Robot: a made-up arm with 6 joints.
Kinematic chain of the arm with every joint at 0, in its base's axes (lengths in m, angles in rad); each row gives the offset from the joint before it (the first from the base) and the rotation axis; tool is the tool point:
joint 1: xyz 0 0 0.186 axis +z
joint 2: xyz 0 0 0 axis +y
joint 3: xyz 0 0 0.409 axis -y
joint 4: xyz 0 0 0 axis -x
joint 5: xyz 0.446 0 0 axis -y
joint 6: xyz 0 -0.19 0 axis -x
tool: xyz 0 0 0
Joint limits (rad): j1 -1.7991..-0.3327 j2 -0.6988..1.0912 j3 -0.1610..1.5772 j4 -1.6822..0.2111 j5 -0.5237..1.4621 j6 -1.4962..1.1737
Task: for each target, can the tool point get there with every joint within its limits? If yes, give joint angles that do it. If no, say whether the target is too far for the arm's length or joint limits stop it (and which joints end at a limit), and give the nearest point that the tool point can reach.
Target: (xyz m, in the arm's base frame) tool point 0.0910 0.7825 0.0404
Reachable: no: joint limits stop it (at a limit: joint 1, joint 2, joint 3, joint 4) | nearest point -0.0491 0.6094 0.8130 | short by 0.804 m
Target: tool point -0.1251 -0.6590 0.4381
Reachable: yes | joints -1.6877 0.5063 0.6770 -1.3190 0.4327 -0.2427
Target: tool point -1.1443 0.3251 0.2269
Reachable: no: too far | nearest point -0.5882 0.1671 0.8130 | short by 0.823 m
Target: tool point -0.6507 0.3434 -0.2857
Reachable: no: joint limits stop it (at a limit: joint 1, joint 2, joint 3) | nearest point -0.2138 -0.3337 -0.0914 | short by 0.829 m
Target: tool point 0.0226 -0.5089 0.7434
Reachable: yes | joints -1.4604 0.1199 0.8352 -1.3928 -0.1427 -0.9489
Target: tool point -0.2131 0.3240 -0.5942
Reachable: no: joint limits stop it (at a limit: joint 1, joint 2, joint 3) | nearest point -0.1298 -0.3089 -0.1057 | short by 0.804 m
